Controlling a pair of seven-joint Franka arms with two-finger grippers.
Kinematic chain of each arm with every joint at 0, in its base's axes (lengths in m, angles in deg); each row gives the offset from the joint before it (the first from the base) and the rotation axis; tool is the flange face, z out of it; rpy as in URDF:
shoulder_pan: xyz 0 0 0.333 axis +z
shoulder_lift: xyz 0 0 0 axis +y
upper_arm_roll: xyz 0 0 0.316 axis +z
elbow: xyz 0.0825 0 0 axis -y
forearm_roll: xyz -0.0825 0 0.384 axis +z
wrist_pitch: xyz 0 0 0 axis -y
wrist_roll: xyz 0.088 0 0 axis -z
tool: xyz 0 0 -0.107 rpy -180 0 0
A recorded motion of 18 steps. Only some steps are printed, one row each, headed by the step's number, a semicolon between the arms.
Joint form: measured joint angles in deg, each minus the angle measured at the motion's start. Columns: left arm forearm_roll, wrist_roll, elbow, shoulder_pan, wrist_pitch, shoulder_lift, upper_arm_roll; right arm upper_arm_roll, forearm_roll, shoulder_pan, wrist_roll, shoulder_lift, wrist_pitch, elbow.
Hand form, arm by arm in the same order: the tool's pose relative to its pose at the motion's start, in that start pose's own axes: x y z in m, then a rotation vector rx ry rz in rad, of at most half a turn. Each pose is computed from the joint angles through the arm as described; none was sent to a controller.
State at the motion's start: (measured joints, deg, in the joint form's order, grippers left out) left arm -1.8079 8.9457 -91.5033 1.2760 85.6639 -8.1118 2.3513; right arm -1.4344 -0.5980 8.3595 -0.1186 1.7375 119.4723 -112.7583
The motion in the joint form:
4: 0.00 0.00 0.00 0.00 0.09 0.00 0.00; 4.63 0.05 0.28 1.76 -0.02 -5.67 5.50
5: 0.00 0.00 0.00 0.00 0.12 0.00 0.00; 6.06 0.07 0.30 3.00 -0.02 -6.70 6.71
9: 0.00 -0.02 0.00 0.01 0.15 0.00 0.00; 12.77 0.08 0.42 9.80 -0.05 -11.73 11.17
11: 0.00 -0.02 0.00 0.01 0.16 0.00 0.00; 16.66 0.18 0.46 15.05 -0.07 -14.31 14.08
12: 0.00 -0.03 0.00 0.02 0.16 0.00 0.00; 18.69 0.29 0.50 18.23 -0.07 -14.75 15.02
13: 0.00 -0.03 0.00 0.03 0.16 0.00 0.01; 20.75 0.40 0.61 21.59 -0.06 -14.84 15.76
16: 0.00 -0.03 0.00 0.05 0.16 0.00 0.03; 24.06 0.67 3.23 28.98 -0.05 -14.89 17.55
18: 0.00 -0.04 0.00 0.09 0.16 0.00 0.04; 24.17 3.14 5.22 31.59 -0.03 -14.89 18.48
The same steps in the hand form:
4: 0.0002 0.0000 -0.0001 0.0002 0.0016 0.0000; 0.0075 -0.0486 -0.0371 0.0101 -0.0020 -0.0532
5: 0.0002 0.0000 -0.0002 0.0003 0.0021 0.0000; 0.0081 -0.0631 -0.0458 0.0134 0.0012 -0.0563
9: 0.0003 -0.0001 -0.0002 0.0004 0.0026 -0.0005; 0.0004 -0.1302 -0.0774 0.0253 -0.0089 -0.0554
11: 0.0003 -0.0001 -0.0002 0.0004 0.0028 -0.0005; -0.0073 -0.1682 -0.0995 0.0355 -0.0049 -0.0310
12: 0.0003 -0.0002 -0.0003 0.0004 0.0028 -0.0009; -0.0124 -0.1881 -0.1077 0.0439 0.0015 -0.0106
13: 0.0002 -0.0004 -0.0003 0.0004 0.0028 -0.0012; -0.0184 -0.2089 -0.1147 0.0541 0.0093 0.0111
16: 0.0002 -0.0008 -0.0003 0.0004 0.0028 -0.0019; -0.0394 -0.2645 -0.1327 0.0837 0.0278 0.0392
18: 0.0001 -0.0012 -0.0003 0.0004 0.0028 -0.0030; -0.0494 -0.2868 -0.1418 0.1324 0.0168 0.0579

